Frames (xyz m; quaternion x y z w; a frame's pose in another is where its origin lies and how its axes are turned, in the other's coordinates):
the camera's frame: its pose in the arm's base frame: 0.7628 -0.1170 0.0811 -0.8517 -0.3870 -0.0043 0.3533
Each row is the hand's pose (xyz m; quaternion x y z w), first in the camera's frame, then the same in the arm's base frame.
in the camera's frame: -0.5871 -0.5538 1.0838 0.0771 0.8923 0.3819 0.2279
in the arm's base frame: -0.3036 0.4033 -0.5655 -0.3108 0.5520 -0.5962 0.4932
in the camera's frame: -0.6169 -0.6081 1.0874 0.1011 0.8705 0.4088 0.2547
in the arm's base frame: -0.3614 0.4104 -0.5441 -0.3357 0.5567 -0.5590 0.5147
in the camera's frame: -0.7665 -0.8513 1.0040 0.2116 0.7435 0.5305 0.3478
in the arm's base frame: -0.6050 0.3714 -0.3780 -0.4236 0.5790 -0.3654 0.5931
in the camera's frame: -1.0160 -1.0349 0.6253 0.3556 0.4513 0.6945 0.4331
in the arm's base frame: -0.8006 0.0613 -0.0540 -0.5101 0.5818 -0.0033 0.6335
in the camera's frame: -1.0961 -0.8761 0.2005 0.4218 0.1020 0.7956 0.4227
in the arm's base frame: -0.6385 -0.3199 0.1472 -0.5185 0.5483 0.3556 0.5515
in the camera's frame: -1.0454 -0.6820 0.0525 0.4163 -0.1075 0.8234 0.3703
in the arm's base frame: -0.4351 -0.4637 0.1563 -0.4874 0.5182 0.5420 0.4473
